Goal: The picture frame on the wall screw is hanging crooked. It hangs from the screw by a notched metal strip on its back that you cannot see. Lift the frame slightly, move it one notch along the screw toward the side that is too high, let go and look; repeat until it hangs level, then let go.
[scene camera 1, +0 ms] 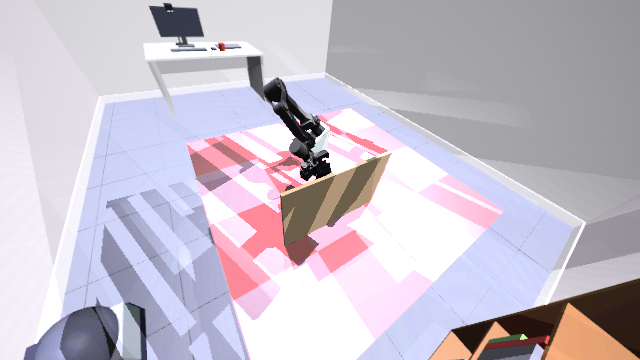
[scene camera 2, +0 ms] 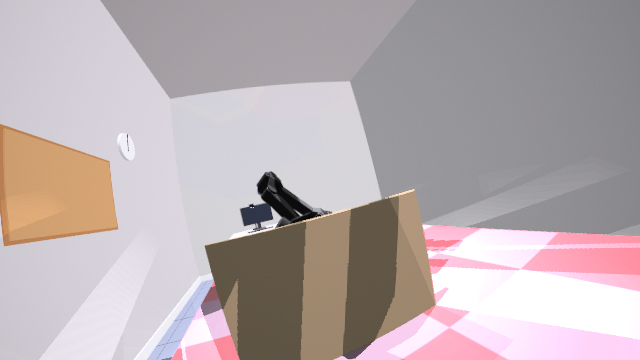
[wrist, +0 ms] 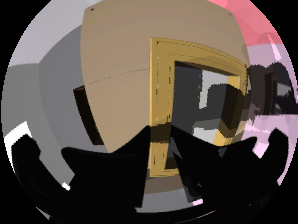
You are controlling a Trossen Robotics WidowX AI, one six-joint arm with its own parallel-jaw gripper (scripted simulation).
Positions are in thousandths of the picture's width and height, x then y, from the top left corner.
picture frame: wrist 673,404; not seen in scene camera 1 (hidden by a tan wall panel); not seen in scene camera 2 (hidden by a tan wall panel)
